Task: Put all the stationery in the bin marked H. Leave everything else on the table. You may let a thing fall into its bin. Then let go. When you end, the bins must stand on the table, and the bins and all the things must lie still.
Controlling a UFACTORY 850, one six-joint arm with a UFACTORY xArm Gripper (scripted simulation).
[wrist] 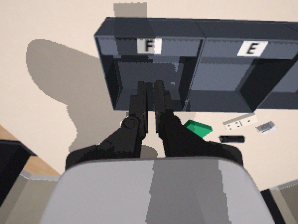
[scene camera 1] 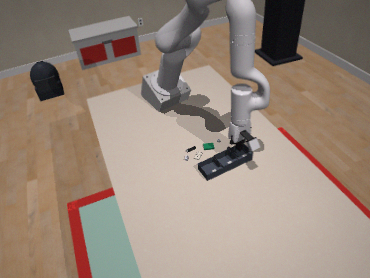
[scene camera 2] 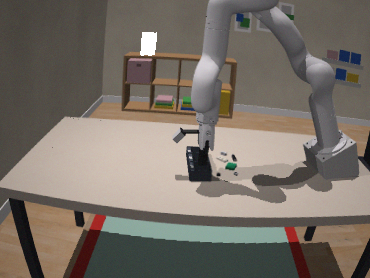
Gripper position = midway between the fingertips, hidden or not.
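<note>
There is my gripper [scene camera 2: 202, 164], in my sight. The wrist view gives me the gripper [wrist: 150, 92] as well.
</note>
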